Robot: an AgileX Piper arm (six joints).
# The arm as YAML. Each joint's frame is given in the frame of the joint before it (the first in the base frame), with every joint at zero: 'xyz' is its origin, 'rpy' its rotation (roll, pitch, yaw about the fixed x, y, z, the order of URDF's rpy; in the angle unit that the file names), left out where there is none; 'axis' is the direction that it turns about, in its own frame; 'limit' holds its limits. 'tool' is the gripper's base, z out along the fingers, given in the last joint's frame.
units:
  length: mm
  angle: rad
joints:
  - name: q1
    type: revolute
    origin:
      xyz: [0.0, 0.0, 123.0]
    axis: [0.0, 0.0, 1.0]
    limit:
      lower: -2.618
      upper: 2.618
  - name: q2
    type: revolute
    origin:
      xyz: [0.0, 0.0, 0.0]
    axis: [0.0, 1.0, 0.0]
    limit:
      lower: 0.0
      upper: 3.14
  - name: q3
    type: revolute
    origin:
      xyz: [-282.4, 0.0, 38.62]
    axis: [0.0, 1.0, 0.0]
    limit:
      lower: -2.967
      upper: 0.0
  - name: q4
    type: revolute
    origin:
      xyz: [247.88, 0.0, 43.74]
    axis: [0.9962, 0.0, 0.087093]
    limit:
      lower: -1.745
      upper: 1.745
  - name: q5
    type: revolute
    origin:
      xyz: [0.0, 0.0, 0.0]
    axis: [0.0, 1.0, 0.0]
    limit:
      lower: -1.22
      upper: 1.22
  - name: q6
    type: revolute
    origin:
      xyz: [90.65, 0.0, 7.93]
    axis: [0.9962, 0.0, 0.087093]
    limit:
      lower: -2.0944
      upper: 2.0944
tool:
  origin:
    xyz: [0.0, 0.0, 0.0]
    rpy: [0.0, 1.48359, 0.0]
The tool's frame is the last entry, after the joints.
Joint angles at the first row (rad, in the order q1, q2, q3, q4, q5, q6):
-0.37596, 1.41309, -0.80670, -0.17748, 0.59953, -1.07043
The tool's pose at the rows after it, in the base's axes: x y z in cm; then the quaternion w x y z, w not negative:
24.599, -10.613, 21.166, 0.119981, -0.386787, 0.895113, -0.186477
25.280, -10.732, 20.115, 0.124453, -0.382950, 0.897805, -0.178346
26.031, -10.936, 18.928, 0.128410, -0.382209, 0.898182, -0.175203
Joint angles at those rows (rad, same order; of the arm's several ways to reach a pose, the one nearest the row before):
-0.37594, 1.45262, -0.80671, -0.16923, 0.58050, -1.07039
-0.37595, 1.49625, -0.80668, -0.15002, 0.54135, -1.07040
-0.37594, 1.54556, -0.80671, -0.14398, 0.49044, -1.06827

